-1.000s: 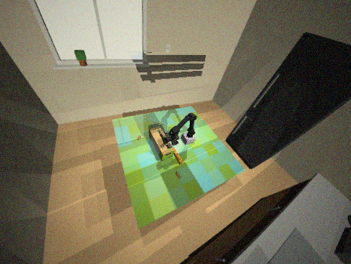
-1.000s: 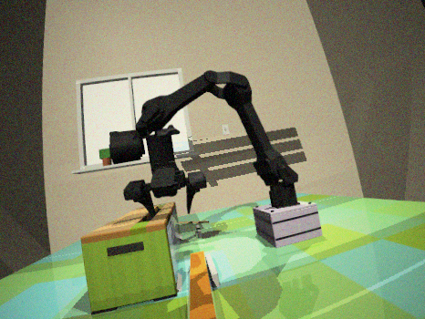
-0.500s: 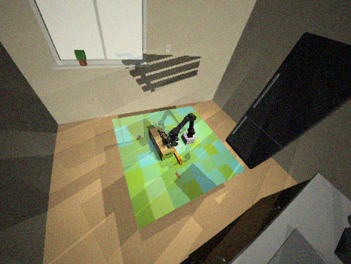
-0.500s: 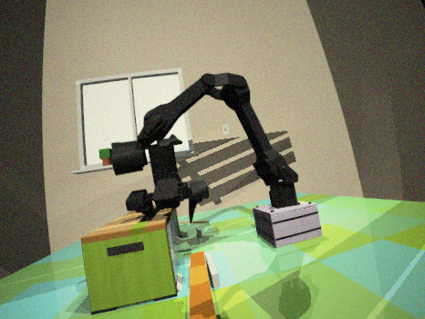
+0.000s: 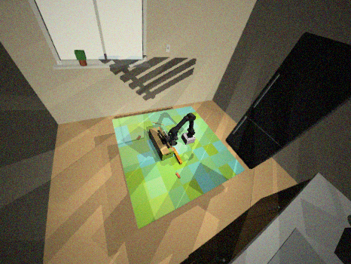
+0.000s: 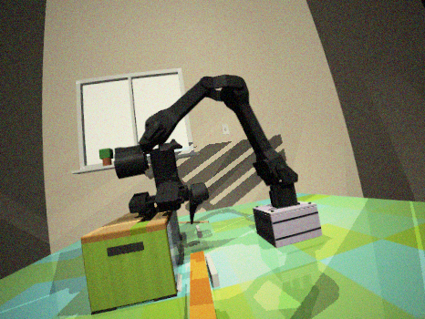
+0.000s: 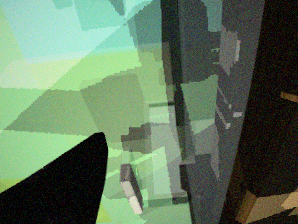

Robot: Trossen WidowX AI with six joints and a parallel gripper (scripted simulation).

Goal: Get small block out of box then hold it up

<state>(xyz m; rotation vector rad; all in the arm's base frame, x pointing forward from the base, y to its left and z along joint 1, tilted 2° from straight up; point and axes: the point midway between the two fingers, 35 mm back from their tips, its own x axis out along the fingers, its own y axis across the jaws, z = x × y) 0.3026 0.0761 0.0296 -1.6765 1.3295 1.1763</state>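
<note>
Right now the green block is 50 mm ahead of my gripper tip and 10 mm to the right of it. Round my gripper tip: orange bar 150 mm to the left, 80 mm behind, 70 mm below; box 50 mm ahead, 30 mm to the right, 20 mm below; thin stick 400 mm to the right, 80 mm below, 50 mm ahead.
</note>
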